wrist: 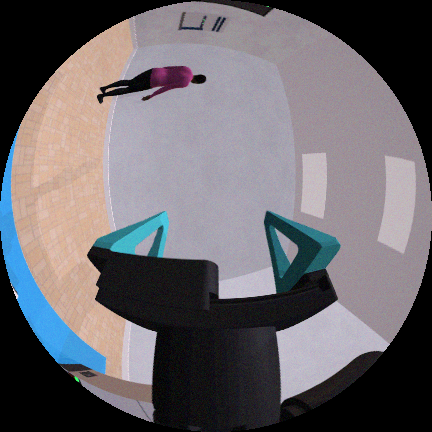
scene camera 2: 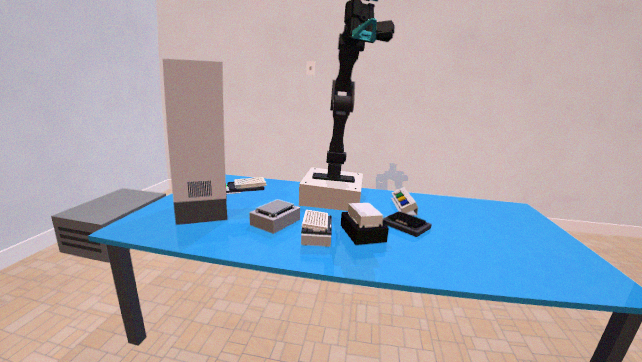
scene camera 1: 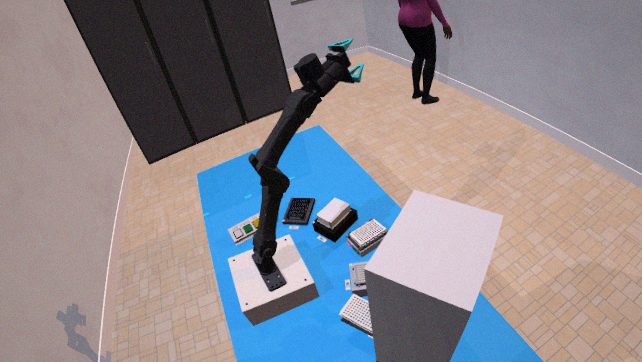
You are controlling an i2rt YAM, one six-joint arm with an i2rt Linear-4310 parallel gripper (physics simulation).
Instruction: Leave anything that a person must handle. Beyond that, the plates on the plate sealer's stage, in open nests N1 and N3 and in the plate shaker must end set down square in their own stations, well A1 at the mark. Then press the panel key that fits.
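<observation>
My gripper (scene camera 1: 356, 53) (wrist: 215, 216) is open and empty, raised high above the table. A white plate (scene camera 1: 369, 232) (scene camera 2: 316, 219) rests on a small pale block with a dark rim. A white block-like piece (scene camera 1: 334, 212) (scene camera 2: 365, 214) sits on a black base. A dark plate (scene camera 1: 300, 209) (scene camera 2: 407, 220) lies on a low dark base. A grey station (scene camera 1: 356, 286) (scene camera 2: 274, 223) bears a plate. Another white plate (scene camera 1: 357, 311) (scene camera 2: 250, 182) lies on a dark low base, partly hidden. The key panel (scene camera 1: 243, 230) (scene camera 2: 404, 201) shows coloured keys, partly hidden by the arm in scene camera 1. Station labels and A1 marks are too small to read.
A tall grey cabinet (scene camera 1: 435, 245) (scene camera 2: 196, 130) stands on the blue table (scene camera 1: 320, 150) (scene camera 2: 500, 260) and hides part of the stations in scene camera 1. The arm stands on a white pedestal (scene camera 1: 280, 305) (scene camera 2: 330, 195). A person (scene camera 1: 420, 35) (wrist: 170, 77) stands beyond the table.
</observation>
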